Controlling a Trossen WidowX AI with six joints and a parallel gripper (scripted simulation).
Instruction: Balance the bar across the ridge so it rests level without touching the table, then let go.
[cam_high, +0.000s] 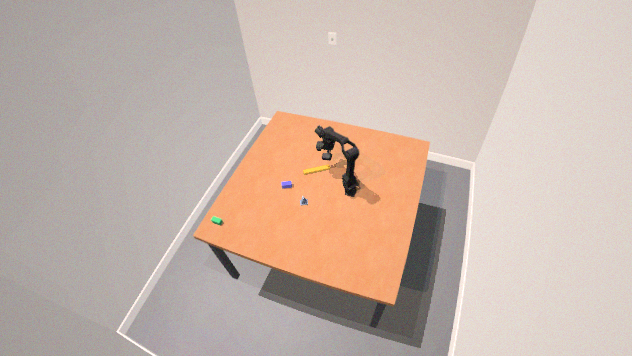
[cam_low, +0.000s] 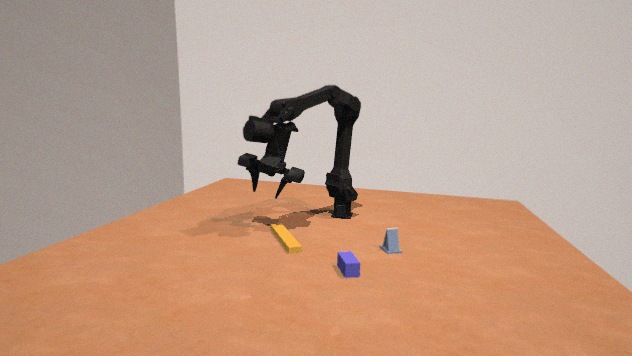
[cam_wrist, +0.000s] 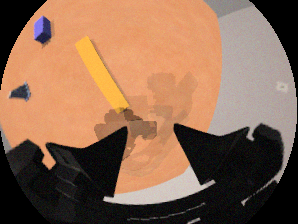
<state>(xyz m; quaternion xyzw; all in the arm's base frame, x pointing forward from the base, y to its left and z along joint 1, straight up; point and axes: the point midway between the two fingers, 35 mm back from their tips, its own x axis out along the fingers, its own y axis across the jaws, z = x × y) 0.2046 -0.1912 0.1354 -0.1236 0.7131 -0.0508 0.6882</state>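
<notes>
The yellow bar is 8 cm ahead of my gripper tip, 9 cm to the left of it and 9 cm below it. The rest, counted from my gripper tip: green block: 54 cm ahead, 70 cm to the left, 9 cm below; purple block: 22 cm ahead, 28 cm to the left, 9 cm below.
</notes>
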